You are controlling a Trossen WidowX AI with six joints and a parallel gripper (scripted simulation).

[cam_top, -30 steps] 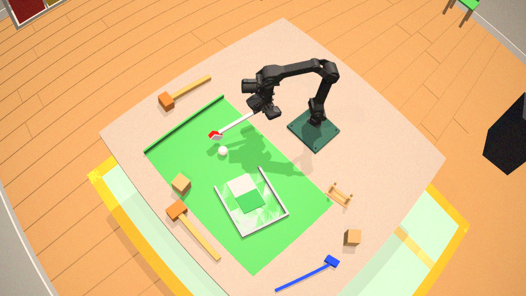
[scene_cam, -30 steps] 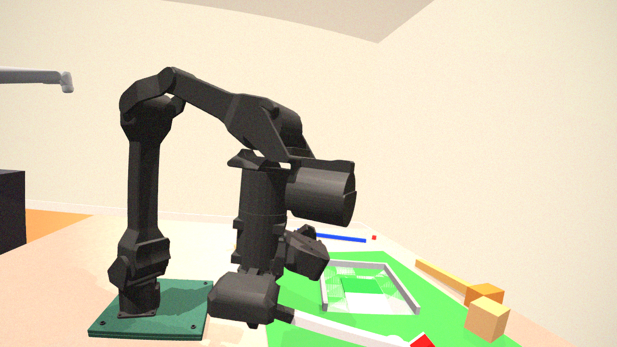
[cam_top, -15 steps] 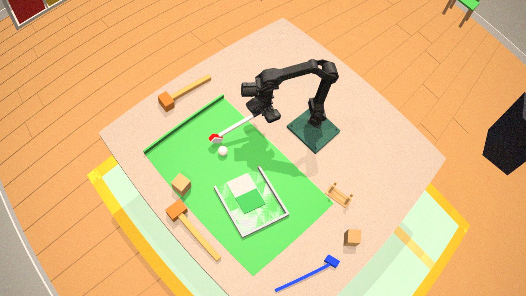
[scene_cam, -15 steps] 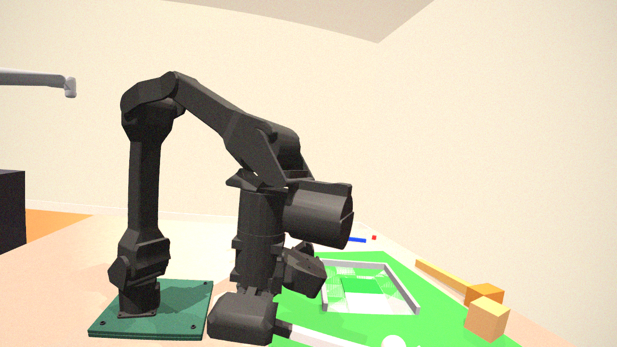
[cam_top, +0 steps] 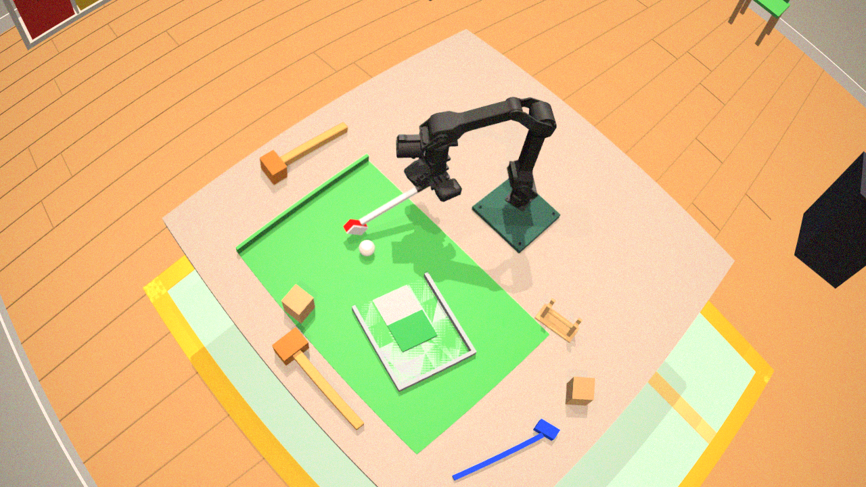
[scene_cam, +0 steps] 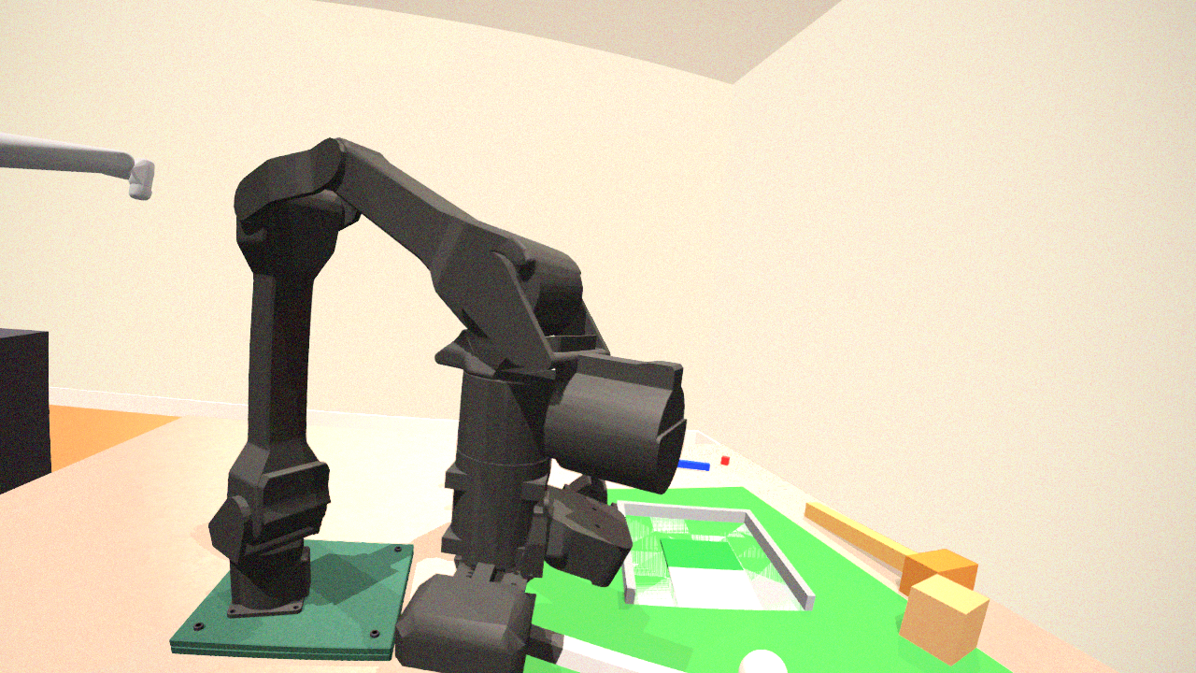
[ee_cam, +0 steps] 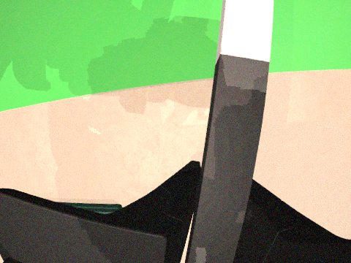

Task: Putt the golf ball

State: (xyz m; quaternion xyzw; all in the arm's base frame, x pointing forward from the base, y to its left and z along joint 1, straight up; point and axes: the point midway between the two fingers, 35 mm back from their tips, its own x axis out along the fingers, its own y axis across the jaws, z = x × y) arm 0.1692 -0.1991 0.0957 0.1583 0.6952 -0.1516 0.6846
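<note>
My gripper tip is now 11 cm short of the red putter, 5 cm to the left of it and 1 cm above it. From my gripper tip the other things lie so: dark green rail (23 cm ahead, 27 cm to the right, 6 cm below); then green mat (30 cm ahead, 8 cm to the left, 7 cm below); then white golf ball (23 cm ahead, 4 cm to the right, 5 cm below).
</note>
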